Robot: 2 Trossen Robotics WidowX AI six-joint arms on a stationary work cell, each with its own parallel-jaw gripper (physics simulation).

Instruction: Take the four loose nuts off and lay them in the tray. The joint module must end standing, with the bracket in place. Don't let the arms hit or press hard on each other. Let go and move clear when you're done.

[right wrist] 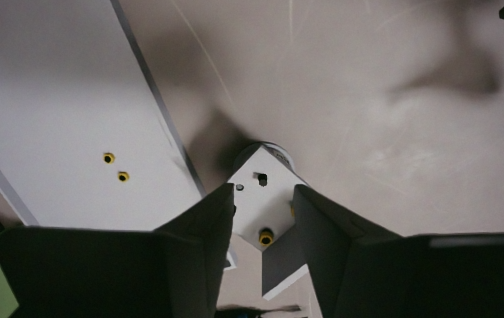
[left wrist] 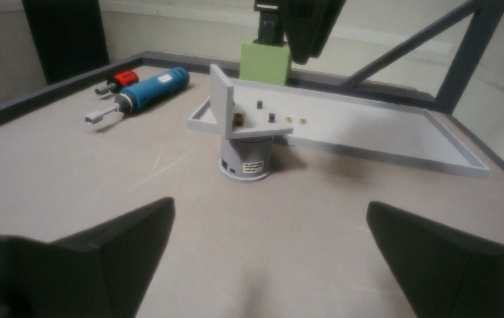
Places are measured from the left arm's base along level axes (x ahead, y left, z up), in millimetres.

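Where they show: left gripper, fingertip midpoint: (left wrist: 272,209); right gripper, fingertip midpoint: (right wrist: 263,192) (left wrist: 306,60); right arm's base, origin of the base link: (left wrist: 270,43).
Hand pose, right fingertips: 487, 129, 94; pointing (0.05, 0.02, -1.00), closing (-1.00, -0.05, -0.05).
After its pixels a point has its place, as x, y, z.
The grey joint module (left wrist: 245,156) {457, 163, -4} (right wrist: 290,159) {457, 161, -33} stands upright on the table. The L-shaped bracket (left wrist: 221,102) {443, 185, 52} (right wrist: 267,207) {479, 178, 29} sits on its top. One brass nut (left wrist: 238,119) {453, 171, 36} is on the bracket near the upright plate. In the right wrist view, a nut (right wrist: 266,233) {478, 198, 36} is near that plate and another nut (right wrist: 293,209) is partly behind a finger. Two dark studs (left wrist: 259,104) {504, 180, 35} (left wrist: 271,118) {483, 152, 34} are bare. Two nuts (left wrist: 288,120) {623, 193, -30} (left wrist: 303,121) {637, 173, -29} (right wrist: 112,156) {636, 173, -31} (right wrist: 127,176) {622, 194, -30} lie in the tray (left wrist: 380,125) {736, 67, -33} (right wrist: 65,100) {680, 119, -33}. My right gripper (right wrist: 263,192) {487, 129, 95} is partly open and empty above the bracket. My left gripper (left wrist: 272,209) {350, 77, 58} is wide open and empty, before the module.
A blue driver (left wrist: 157,90) {529, 393, -10} and a red tool (left wrist: 125,78) {533, 491, -13} lie at the back left in the left wrist view. A green block (left wrist: 265,62) {746, 319, 19} stands behind the tray. A dark frame with a diagonal brace (left wrist: 410,42) {896, 78, 92} stands at the back right.
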